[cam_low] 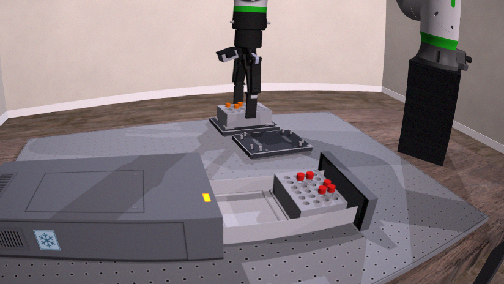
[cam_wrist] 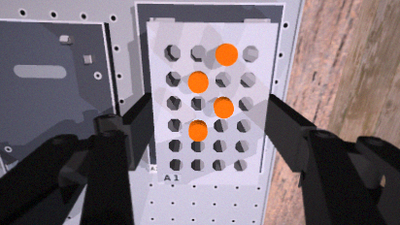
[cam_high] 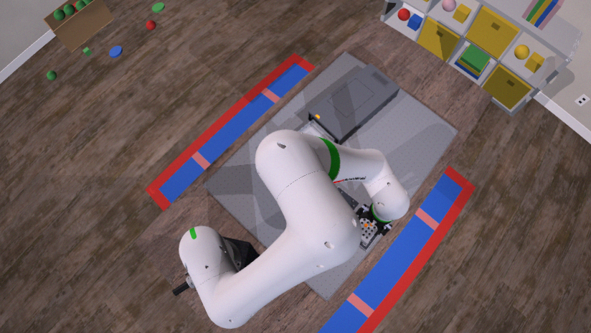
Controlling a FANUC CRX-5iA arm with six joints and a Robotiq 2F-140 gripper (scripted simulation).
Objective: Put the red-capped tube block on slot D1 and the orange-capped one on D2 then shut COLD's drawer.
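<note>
Now: the deck slot D2 6 cm below my hand. Also, from my hand: grey cooler COLD (47 cm to the left, 17 cm ahead, 2 cm below); then deck slot D1 (14 cm to the left, 6 cm below, 5 cm behind); then drawer (45 cm to the left, 2 cm below, 1 cm behind).
</note>
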